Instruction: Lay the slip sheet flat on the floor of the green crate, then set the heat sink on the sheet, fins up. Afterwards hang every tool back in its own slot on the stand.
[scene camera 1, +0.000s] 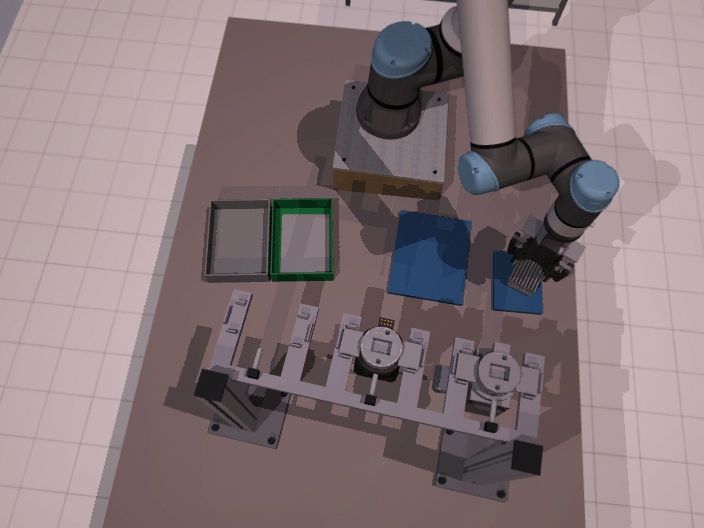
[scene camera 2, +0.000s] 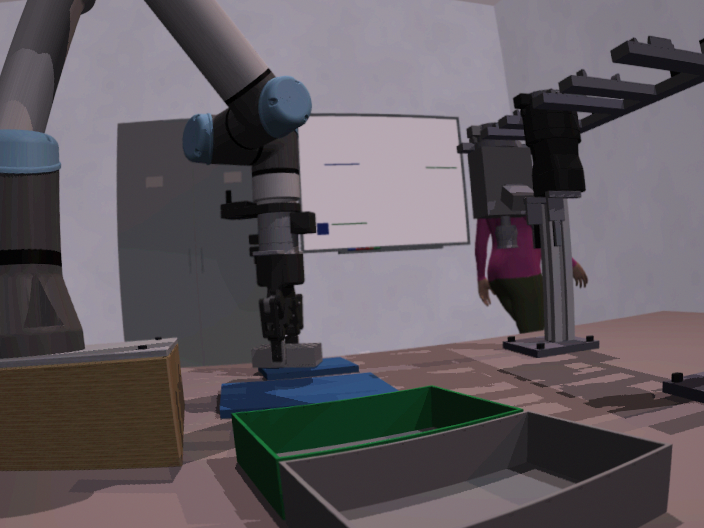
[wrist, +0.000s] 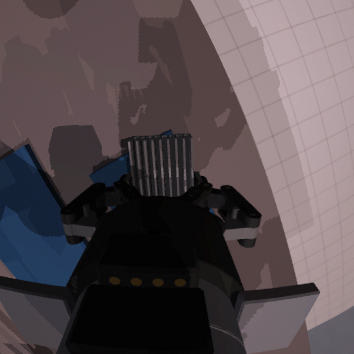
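Where they show: hand, its tool point: (scene camera 2: 278, 243); arm's base, origin of its link: (scene camera 1: 387, 113) (scene camera 2: 17, 354).
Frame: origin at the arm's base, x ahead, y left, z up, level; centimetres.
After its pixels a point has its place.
The light grey slip sheet (scene camera 1: 304, 244) @[y -15.2, x 32.6, z -8.4 cm] lies flat on the floor of the green crate (scene camera 1: 331, 241) @[y -8.9, x 32.8, z -4.6 cm] (scene camera 2: 341, 426) @[y -9.1, x 31.3, z -6.9 cm]. The ribbed grey heat sink (scene camera 1: 524, 278) @[y 34.2, x 35.6, z -5.3 cm] (scene camera 2: 307, 355) @[y 31.1, x 35.4, z -6.0 cm] (wrist: 162, 165) @[y 36.5, x 30.7, z -4.9 cm] sits fins up on the small blue mat (scene camera 1: 517, 304) @[y 33.5, x 40.9, z -7.8 cm] (scene camera 2: 340, 367) @[y 28.3, x 39.8, z -7.9 cm] (wrist: 110, 170) @[y 30.5, x 29.4, z -7.8 cm]. My adaptive gripper (scene camera 1: 535, 263) (scene camera 2: 284, 347) (wrist: 164, 189) points down with its fingers on both sides of the heat sink, shut on it. The fingertips are partly hidden in the wrist view. The tool stand (scene camera 1: 329, 393) @[y -3.3, x 71.3, z 25.4 cm] (scene camera 2: 557, 295) @[y 23.7, x 75.7, z 0.1 cm] holds two tools; its left slot in scene camera 1 is empty.
A grey crate (scene camera 1: 209, 241) @[y -35.9, x 36.0, z -5.6 cm] (scene camera 2: 642, 488) @[y -35.3, x 41.9, z -6.4 cm] stands against the green crate. A large blue mat (scene camera 1: 423, 281) @[y 12.5, x 38.2, z -7.8 cm] (scene camera 2: 307, 392) @[y 11.9, x 31.9, z -7.8 cm] (wrist: 40, 255) @[y 13.7, x 35.6, z -7.8 cm] lies between the green crate and the small mat. The black tool (scene camera 1: 381, 347) @[y 3.7, x 63.5, z 26.0 cm] (scene camera 2: 552, 150) @[y 1.0, x 61.4, z 19.3 cm] and grey tool (scene camera 1: 498, 373) @[y 21.7, x 65.1, z 26.0 cm] (scene camera 2: 500, 179) @[y 18.7, x 63.4, z 18.3 cm] hang on the stand.
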